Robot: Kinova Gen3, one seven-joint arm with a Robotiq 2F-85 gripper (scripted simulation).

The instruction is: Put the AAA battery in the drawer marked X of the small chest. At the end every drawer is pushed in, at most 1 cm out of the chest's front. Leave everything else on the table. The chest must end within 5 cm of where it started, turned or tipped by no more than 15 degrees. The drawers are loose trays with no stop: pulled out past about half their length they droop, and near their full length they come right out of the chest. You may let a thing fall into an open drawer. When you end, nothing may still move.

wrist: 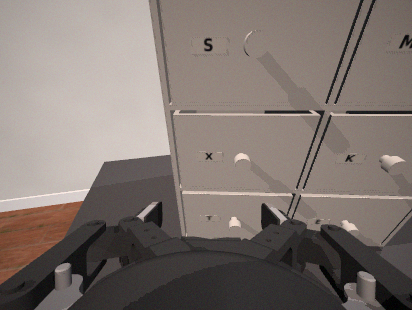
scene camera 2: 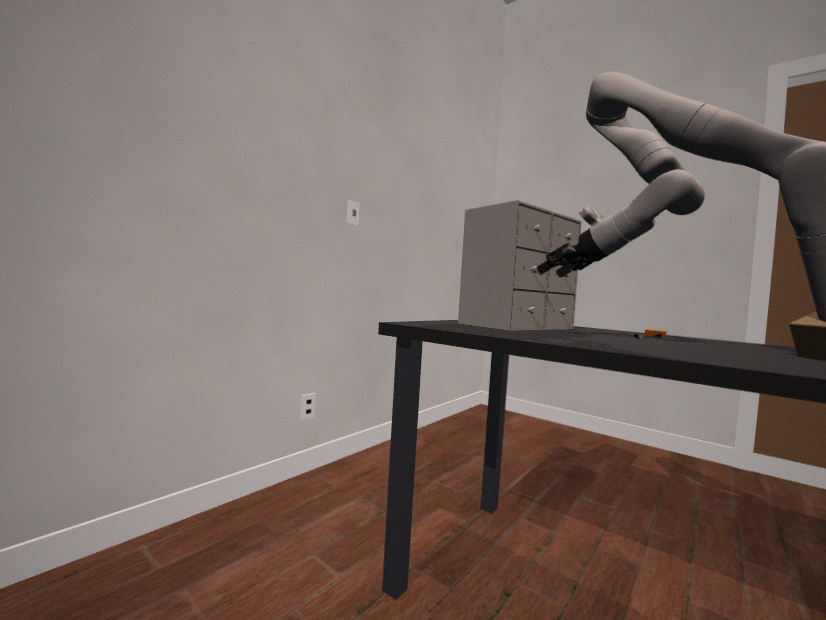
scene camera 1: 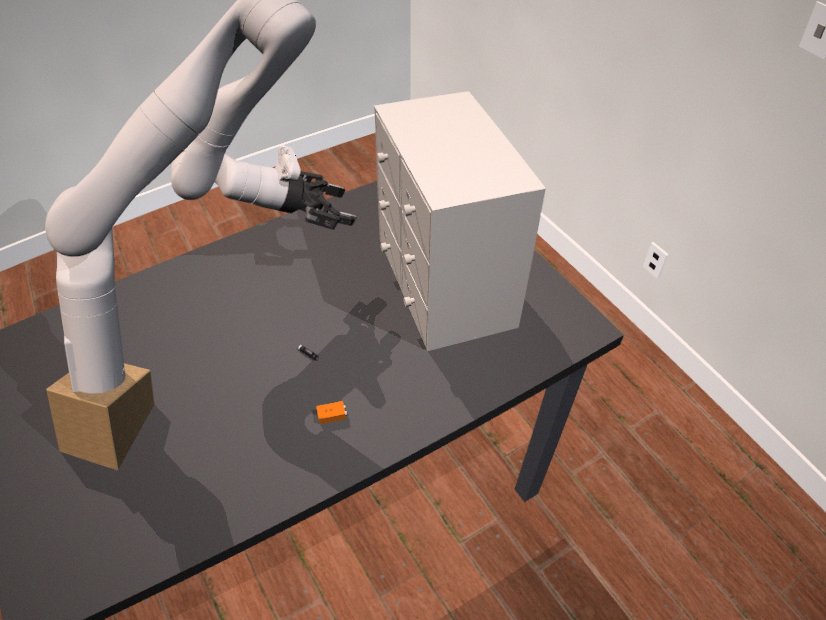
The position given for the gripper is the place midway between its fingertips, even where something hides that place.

In view: the gripper (scene camera 1: 349, 206) and a chest (scene camera 1: 485, 201).
The gripper is seen too in the wrist view (wrist: 211, 213) and in scene camera 2 (scene camera 2: 548, 272).
